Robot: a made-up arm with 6 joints.
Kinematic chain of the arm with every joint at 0, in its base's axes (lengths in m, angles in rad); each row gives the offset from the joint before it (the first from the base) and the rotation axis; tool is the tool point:
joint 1: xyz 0 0 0.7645 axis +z
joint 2: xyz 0.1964 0 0 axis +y
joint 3: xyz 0 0 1.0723 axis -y
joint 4: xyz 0 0 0.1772 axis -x
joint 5: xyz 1.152 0 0 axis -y
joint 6: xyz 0.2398 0 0 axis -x
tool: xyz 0 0 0
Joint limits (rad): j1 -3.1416..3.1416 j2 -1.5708..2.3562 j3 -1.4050..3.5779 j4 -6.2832..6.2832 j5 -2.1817..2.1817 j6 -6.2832..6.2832
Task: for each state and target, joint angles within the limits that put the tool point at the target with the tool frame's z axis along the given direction. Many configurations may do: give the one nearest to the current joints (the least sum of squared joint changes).
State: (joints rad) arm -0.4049 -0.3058 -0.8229 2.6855 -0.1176 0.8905
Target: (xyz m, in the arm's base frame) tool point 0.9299 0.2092 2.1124 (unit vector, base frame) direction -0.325 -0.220 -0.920
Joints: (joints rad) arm 0.1400 -0.4929 -0.2051 2.6615 0.7732 0.5399
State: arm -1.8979 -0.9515 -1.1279 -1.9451 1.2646 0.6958
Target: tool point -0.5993 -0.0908 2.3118 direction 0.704 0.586 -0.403
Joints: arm -2.5983 -0.6122 -0.1172 -1.7962 1.4527 0.1045
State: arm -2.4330 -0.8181 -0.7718 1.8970 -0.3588 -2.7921
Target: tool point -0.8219 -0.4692 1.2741 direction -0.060 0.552 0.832
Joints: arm -2.4606 -0.5303 -1.0297 2.0057 -0.7797 -2.8000
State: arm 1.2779 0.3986 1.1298 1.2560 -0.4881 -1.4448
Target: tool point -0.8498 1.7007 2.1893 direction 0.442 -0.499 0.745
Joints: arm 2.1533 0.5419 0.8053 1.6379 -1.2362 -2.0593
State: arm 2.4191 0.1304 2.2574 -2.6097 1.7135 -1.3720
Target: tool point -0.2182 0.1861 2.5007 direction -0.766 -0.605 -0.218
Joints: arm 2.7212 0.7114 2.9147 -2.7927 1.7359 -1.1048
